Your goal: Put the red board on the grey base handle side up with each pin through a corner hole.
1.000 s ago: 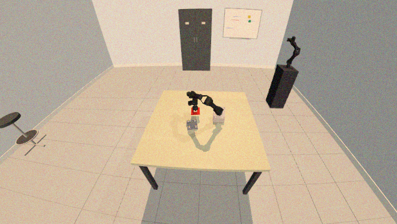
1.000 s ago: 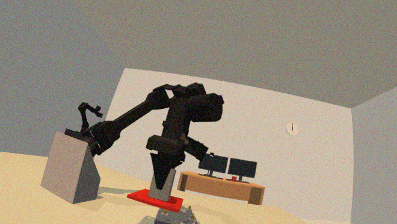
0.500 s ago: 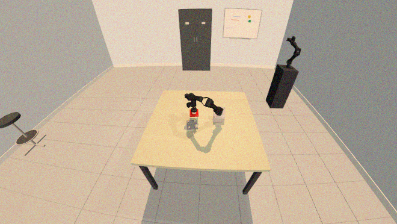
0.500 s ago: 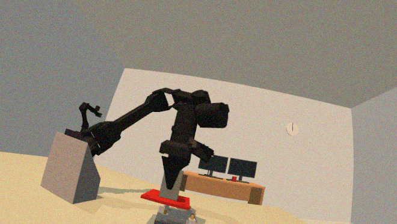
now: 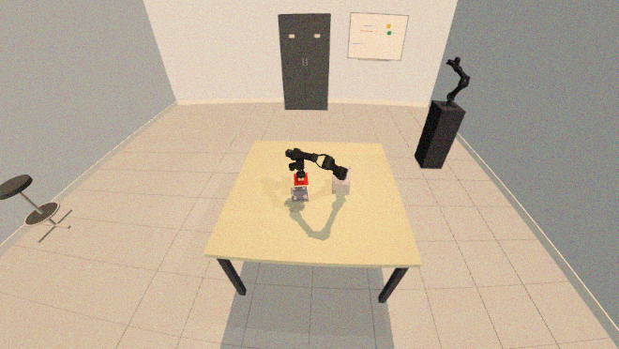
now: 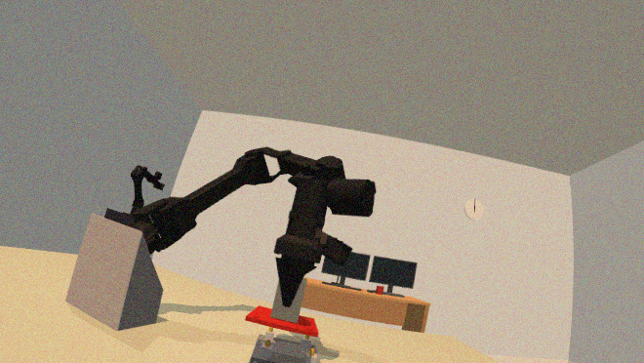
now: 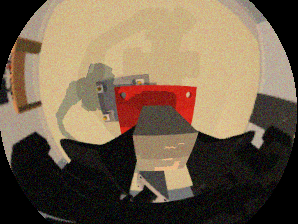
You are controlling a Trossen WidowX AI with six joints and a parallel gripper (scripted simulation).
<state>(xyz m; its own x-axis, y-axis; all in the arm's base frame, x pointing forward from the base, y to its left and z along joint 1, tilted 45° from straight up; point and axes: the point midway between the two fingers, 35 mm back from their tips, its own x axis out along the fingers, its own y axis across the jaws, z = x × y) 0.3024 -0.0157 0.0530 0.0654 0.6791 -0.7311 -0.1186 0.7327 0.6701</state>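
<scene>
The grey base lies 10 mm ahead of my gripper tip, 80 mm to the left of it and 110 mm below it. Also, from my gripper tip: red board: 10 mm below.
</scene>
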